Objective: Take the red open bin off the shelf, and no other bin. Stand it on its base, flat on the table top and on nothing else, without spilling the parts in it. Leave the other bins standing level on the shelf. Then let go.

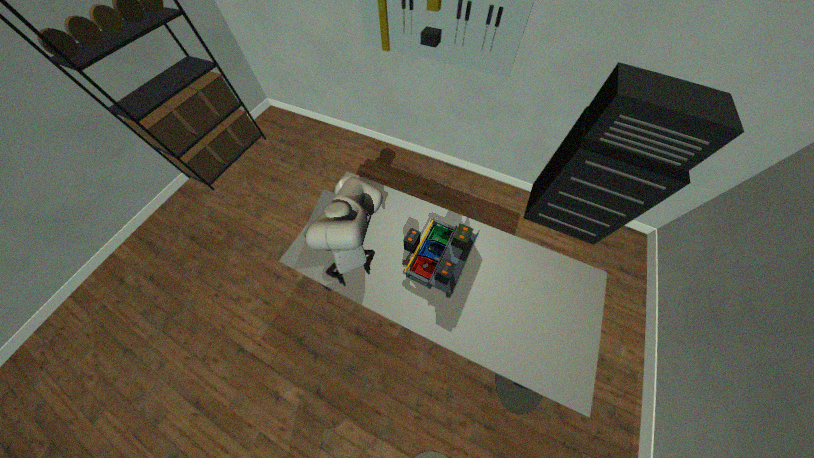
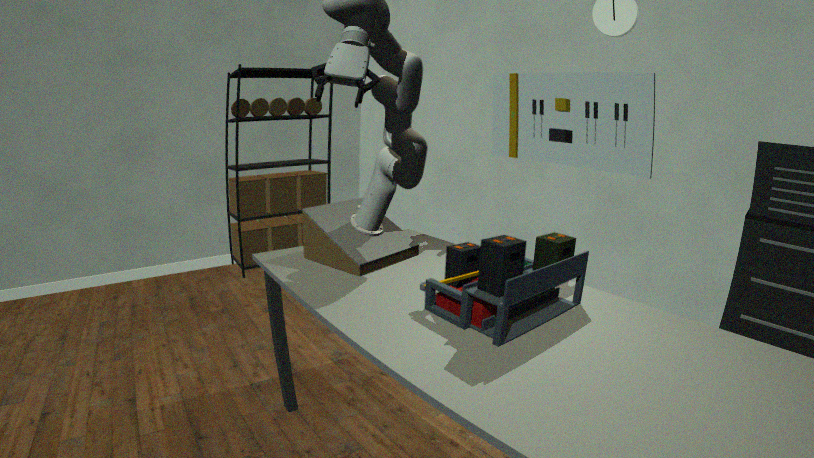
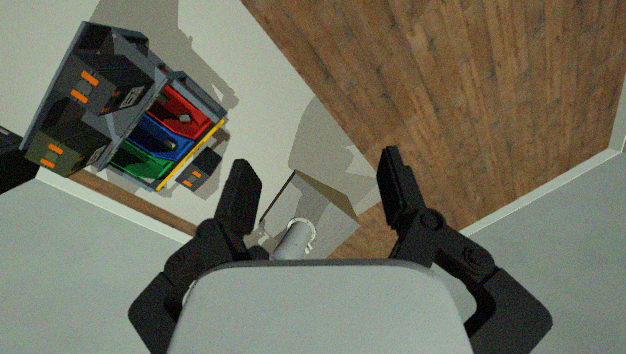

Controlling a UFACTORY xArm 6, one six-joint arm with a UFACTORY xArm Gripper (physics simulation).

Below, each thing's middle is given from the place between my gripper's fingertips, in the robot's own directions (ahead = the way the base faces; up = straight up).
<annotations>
Right now my hand is 49 cm above the red open bin (image 2: 481,309), 32 cm to the right of it and 11 cm short of it. From my hand the other things lie so: green bin (image 3: 130,157) 54 cm to the left, 49 cm below, 6 cm ahead; blue bin (image 3: 150,134) 49 cm below, 43 cm to the left, 8 cm ahead.
</annotations>
